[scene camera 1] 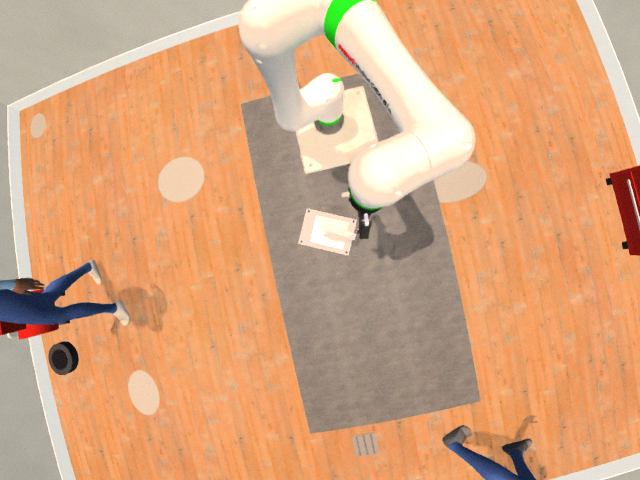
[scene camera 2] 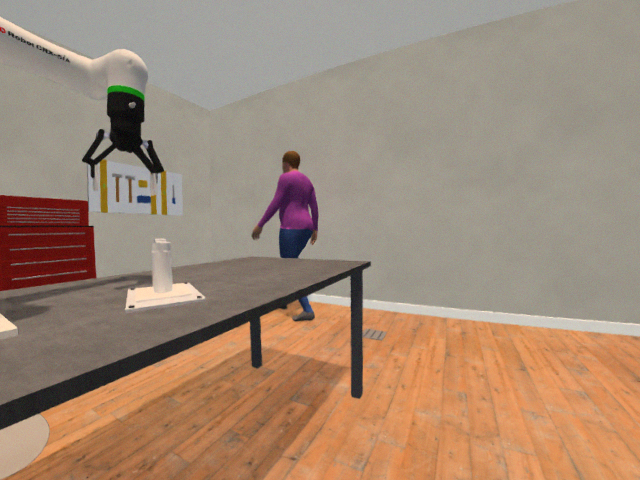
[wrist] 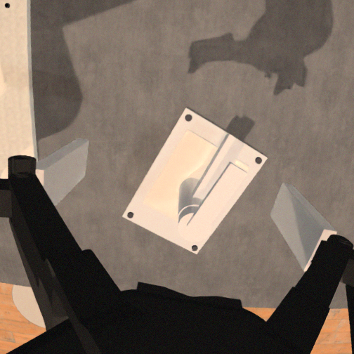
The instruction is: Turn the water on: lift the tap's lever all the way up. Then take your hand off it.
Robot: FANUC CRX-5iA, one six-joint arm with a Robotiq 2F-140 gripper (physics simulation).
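Pixels of known places: gripper, fingertip midpoint: (scene camera 2: pixel 126 192); arm's base, link origin: (scene camera 1: pixel 328 120).
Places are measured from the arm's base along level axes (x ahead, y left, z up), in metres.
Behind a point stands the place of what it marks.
Note:
The white tap (scene camera 1: pixel 336 233) {y -0.101, x 0.551, z 0.141 m} (scene camera 2: pixel 162 269) {y -0.159, x 0.511, z 0.062 m} (wrist: pixel 218 194) stands upright on a white base plate (scene camera 1: pixel 306 233) {y -0.235, x 0.507, z -0.007 m} (scene camera 2: pixel 135 304) {y -0.182, x 0.426, z -0.007 m} (wrist: pixel 159 167) with dark bolt holes at its corners. A long pale bar runs along its top in the wrist view; lever and spout are hard to tell apart there, and the lever's angle is not clear. In scene camera 2, a small raised piece shows on the column's top. My gripper (scene camera 1: pixel 361 229) (scene camera 2: pixel 124 189) {y -0.013, x 0.500, z 0.276 m} (wrist: pixel 183 178) is open and empty, pointing down. It hangs well above the tap, and the tap shows between its spread fingers in the wrist view.
The grey table (scene camera 1: pixel 382 330) {y 0.001, x 1.031, z -0.015 m} (scene camera 2: pixel 289 268) {y -0.177, x 1.096, z -0.015 m} (wrist: pixel 125 65) carries the tap's plate and the arm's pale mounting plate (scene camera 1: pixel 310 160) {y -0.133, x 0.173, z 0.000 m} (wrist: pixel 12 75). The arm's shadow falls on the table. A person (scene camera 2: pixel 297 206) stands beyond the table, and a red tool cabinet (scene camera 2: pixel 46 253) is behind.

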